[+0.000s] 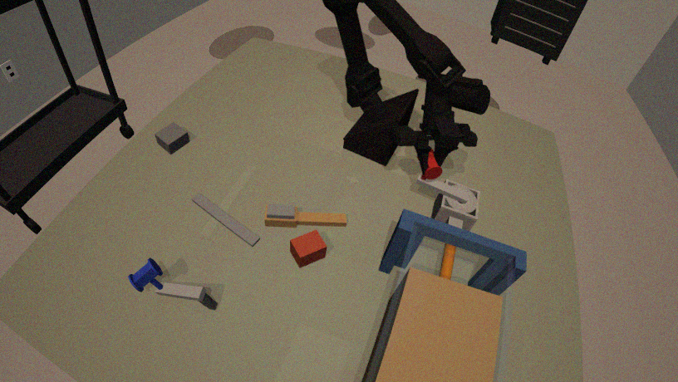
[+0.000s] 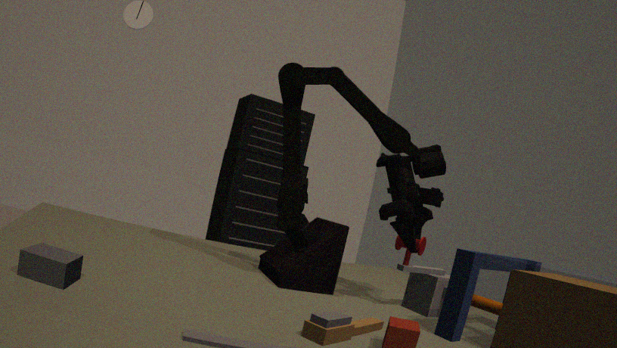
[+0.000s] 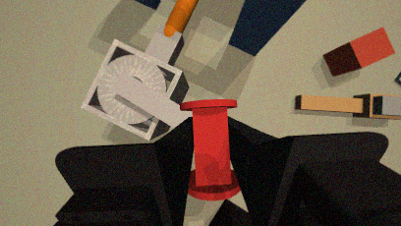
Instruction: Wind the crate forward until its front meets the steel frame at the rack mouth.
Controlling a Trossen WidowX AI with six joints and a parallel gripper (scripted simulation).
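Right now my gripper tip is 10 cm above the grey winch, 9 cm to the right of it and 2 cm past it. From my gripper tip the other things lie so: red-knobbed winch handle: 3 cm to the left, 3 cm below, 1 cm behind; then wooden brush: 24 cm to the right, 13 cm ahead, 11 cm below; then red knob: 1 cm to the right, 1 cm behind.
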